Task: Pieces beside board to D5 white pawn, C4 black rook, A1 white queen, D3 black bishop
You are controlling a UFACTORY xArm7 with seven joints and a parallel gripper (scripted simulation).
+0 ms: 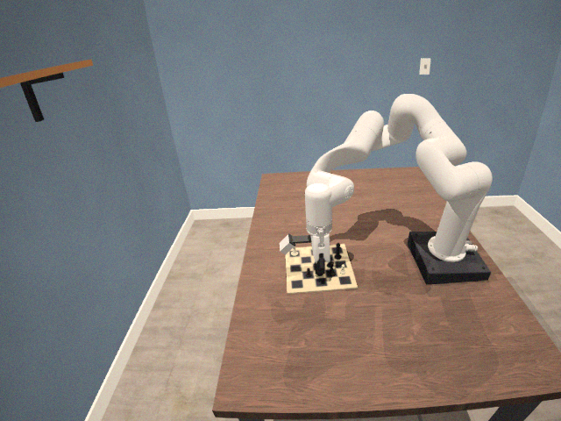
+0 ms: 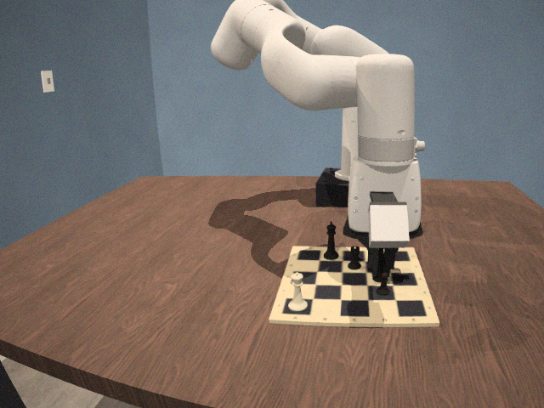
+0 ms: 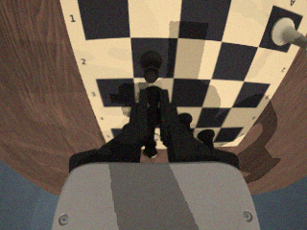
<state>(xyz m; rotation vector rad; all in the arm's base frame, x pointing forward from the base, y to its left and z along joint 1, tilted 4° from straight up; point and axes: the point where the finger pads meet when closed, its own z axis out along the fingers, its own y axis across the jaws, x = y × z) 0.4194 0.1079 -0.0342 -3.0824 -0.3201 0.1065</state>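
My hand is 4 cm short of the black pawn, 2 cm above it and 1 cm to the right of it. From my hand the other things lie so: white queen (10 cm to the right, 10 cm ahead, 1 cm below); white pawn (7 cm behind, 2 cm to the right, 2 cm below); chessboard (4 cm to the right, 3 cm below, 1 cm ahead).
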